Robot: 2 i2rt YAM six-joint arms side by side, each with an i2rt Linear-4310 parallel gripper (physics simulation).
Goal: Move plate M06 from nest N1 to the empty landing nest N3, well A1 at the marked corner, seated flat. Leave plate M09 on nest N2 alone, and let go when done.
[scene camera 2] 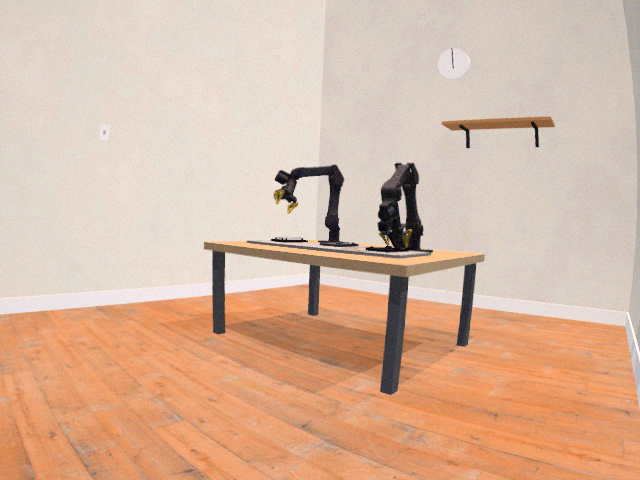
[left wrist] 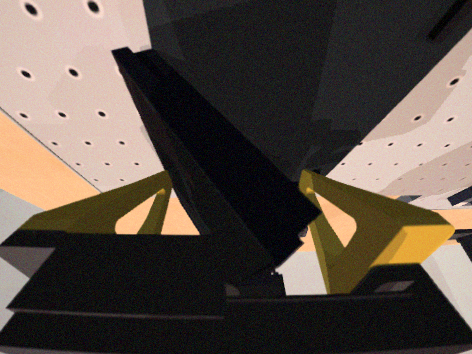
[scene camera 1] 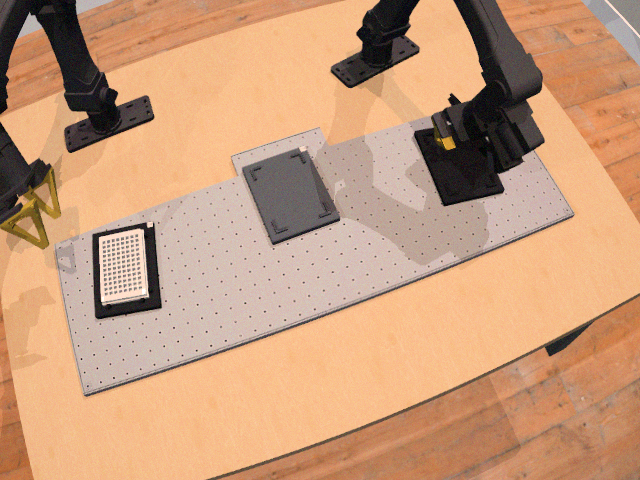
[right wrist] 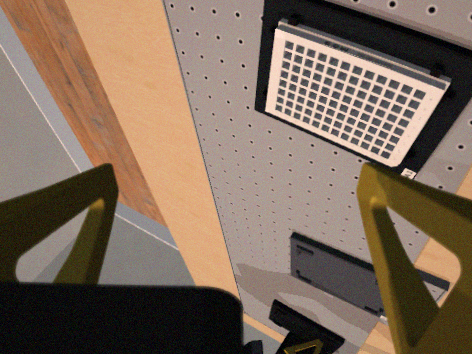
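Note:
A black plate, which I take for M06, shows in the left wrist view [left wrist: 215, 155], steeply tilted between the open left fingers. My left gripper [scene camera 2: 396, 245] [left wrist: 235, 177] is open, low over the black nest N1 [scene camera 1: 467, 180] [left wrist: 280, 65]; in scene camera 1 the arm largely hides the plate. Whether the plate touches the nest or a finger is unclear. The grey nest N3 [scene camera 1: 289, 196] [right wrist: 332, 275] is empty, a white tag at its upper right corner. White plate M09 [scene camera 1: 123, 266] [right wrist: 350, 100] lies on nest N2 [scene camera 1: 154, 268] [right wrist: 360, 30]. My right gripper [scene camera 1: 52, 232] [scene camera 2: 283, 207] [right wrist: 237, 176] is open, raised off the perforated board's left end.
The nests stand on a grey perforated board [scene camera 1: 206, 289] on a wooden table [scene camera 1: 361, 387] [scene camera 2: 310, 260]. Two black arm base plates [scene camera 1: 136, 114] [scene camera 1: 351, 72] are at the table's far side. N3 lies between N2 and N1.

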